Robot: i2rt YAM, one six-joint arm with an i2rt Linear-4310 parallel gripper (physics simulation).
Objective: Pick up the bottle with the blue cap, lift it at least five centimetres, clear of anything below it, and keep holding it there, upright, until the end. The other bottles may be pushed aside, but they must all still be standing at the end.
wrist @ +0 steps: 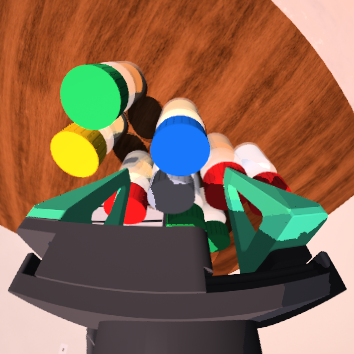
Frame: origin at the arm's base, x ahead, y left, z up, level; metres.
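Where they show: gripper, fingertip midpoint: (176,174).
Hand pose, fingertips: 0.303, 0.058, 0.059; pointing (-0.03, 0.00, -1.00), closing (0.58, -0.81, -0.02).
Each offset is from my fingertips to the top centre of the thing, as dx, dy, dz. "spot": to the spot under its first point.
The blue-capped bottle @(+0.005, +0.001, -0.027) (180,146) stands near the middle of the wrist view, its cap toward the camera and its pale body partly showing above the cap. My gripper (176,174) is open, with its green fingers spread to the left and right of the blue cap in the view. Its fingertips appear level with the cap's lower edge, and neither visibly touches it. A grey-looking, shaded cap @(-0.048, -0.026, -0.027) (172,192) is close below the blue cap in the view. The depth between the fingertips and the blue-capped bottle is hard to tell.
A green-capped bottle @(+0.003, +0.090, -0.027) (91,96) and a yellow-capped bottle @(-0.059, +0.086, -0.027) (76,153) stand at left. A red-capped bottle @(-0.102, +0.008, -0.027) (131,206) is by the left finger. Two red-capped bottles @(-0.005, -0.074, -0.027) (221,181) @(spot: +0.034, -0.107, -0.030) (271,183) are around the right finger. Two dark green caps @(-0.085, -0.074, -0.027) (185,215) @(-0.094, -0.136, -0.027) (217,236) show below.
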